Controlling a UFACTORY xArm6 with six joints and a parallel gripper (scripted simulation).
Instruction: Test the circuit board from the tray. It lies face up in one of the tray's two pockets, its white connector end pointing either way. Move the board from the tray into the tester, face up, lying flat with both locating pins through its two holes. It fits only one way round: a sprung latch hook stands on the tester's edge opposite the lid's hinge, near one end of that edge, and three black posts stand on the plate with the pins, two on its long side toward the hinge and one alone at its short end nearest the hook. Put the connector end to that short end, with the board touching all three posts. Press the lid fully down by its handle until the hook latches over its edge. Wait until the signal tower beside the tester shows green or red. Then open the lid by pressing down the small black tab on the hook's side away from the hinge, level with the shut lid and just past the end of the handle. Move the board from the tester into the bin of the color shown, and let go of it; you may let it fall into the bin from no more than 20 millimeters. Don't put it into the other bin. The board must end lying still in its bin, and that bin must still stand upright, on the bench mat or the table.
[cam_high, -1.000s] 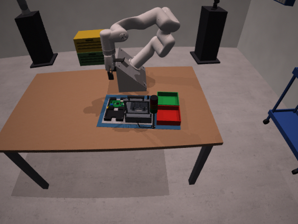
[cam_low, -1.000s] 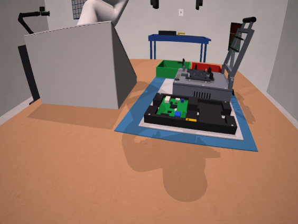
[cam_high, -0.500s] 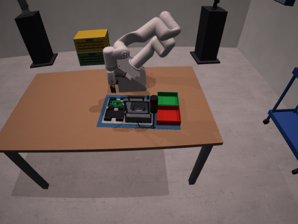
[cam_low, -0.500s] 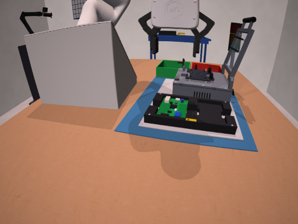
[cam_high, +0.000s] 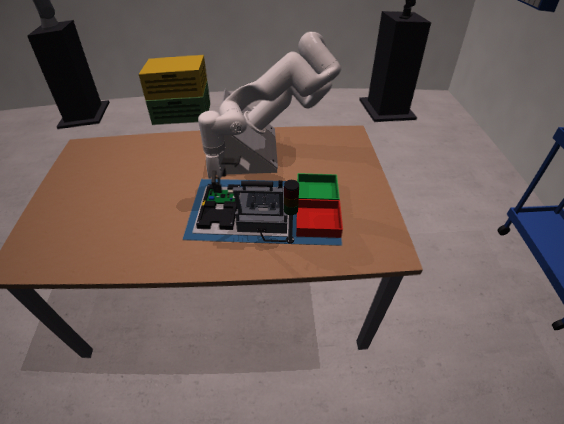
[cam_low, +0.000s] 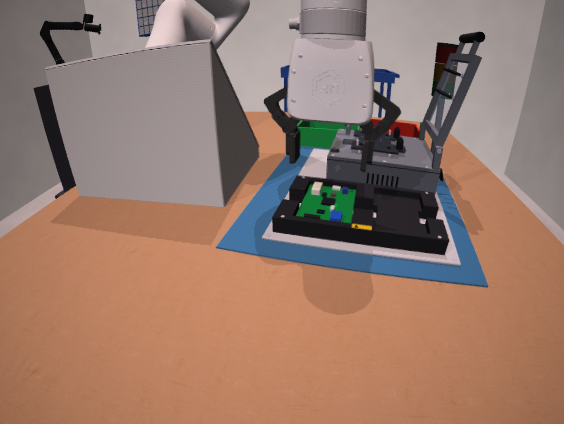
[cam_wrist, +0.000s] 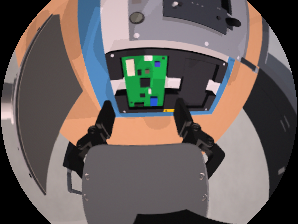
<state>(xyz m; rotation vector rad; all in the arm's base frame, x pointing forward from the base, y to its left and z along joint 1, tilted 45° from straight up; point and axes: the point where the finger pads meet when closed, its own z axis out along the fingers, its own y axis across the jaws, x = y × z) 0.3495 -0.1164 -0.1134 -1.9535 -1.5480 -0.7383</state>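
Now: hand 7 cm above the green circuit board. Also, from my hand: latch hook: 4 cm ahead, 22 cm to the left; tester lid: 22 cm ahead, 13 cm to the left, 10 cm above; plate: 10 cm ahead, 16 cm to the left, 2 cm below.
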